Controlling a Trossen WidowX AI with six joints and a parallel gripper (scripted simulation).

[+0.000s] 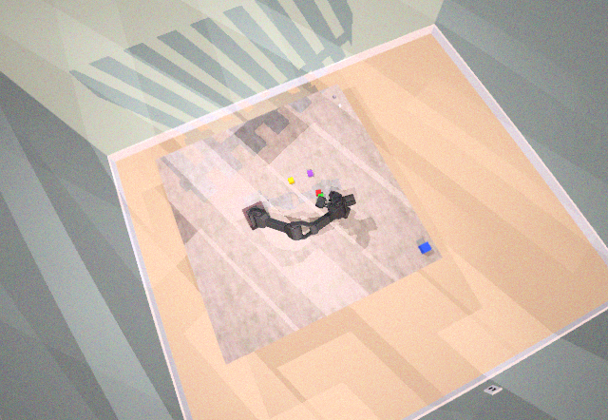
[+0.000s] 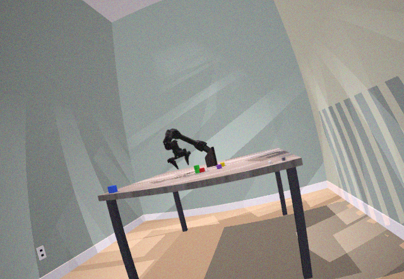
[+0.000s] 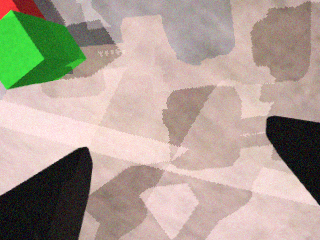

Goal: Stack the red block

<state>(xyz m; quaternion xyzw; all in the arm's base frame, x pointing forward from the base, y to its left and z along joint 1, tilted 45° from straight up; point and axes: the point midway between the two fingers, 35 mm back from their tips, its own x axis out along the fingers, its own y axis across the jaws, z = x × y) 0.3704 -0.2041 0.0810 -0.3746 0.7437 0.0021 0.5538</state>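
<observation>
My gripper tip is 10 mm short of the red block, 140 mm to the right of it and 50 mm above it. The rest, counted from my gripper tip: purple block (30 mm ahead, 270 mm to the left, 50 mm below); then blue block (320 mm ahead, 460 mm to the right, 40 mm below); then yellow block (90 mm behind, 290 mm to the left, 50 mm below).
</observation>
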